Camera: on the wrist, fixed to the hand. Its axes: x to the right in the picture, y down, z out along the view.
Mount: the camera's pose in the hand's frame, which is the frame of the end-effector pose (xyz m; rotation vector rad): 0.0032 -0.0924 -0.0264 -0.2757 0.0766 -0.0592
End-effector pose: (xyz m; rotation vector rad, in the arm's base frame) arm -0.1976 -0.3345 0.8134 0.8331 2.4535 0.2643
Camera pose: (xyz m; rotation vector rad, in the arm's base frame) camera -0.2610 -0.4060 0.8027 0.6408 2.4333 0.6067
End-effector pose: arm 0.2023 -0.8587 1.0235 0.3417 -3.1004 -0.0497
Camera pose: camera 0.2199 -0.9503 1.0468 0.4131 -2.9524 -0.4483
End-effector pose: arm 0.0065 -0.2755 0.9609 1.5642 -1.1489 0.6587
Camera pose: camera 0.0955 -0.2516 0.9335 1.3229 -1.0825 0.4936
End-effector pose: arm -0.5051 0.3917 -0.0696 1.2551 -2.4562 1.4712
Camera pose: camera -0.4580 0.3877 0.0141 1.1818 -2.4435 1.0977
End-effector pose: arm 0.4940 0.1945 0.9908 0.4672 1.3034 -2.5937
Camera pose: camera 0.4668 0.2702 1.0434 0.4882 1.6927 -2.4090
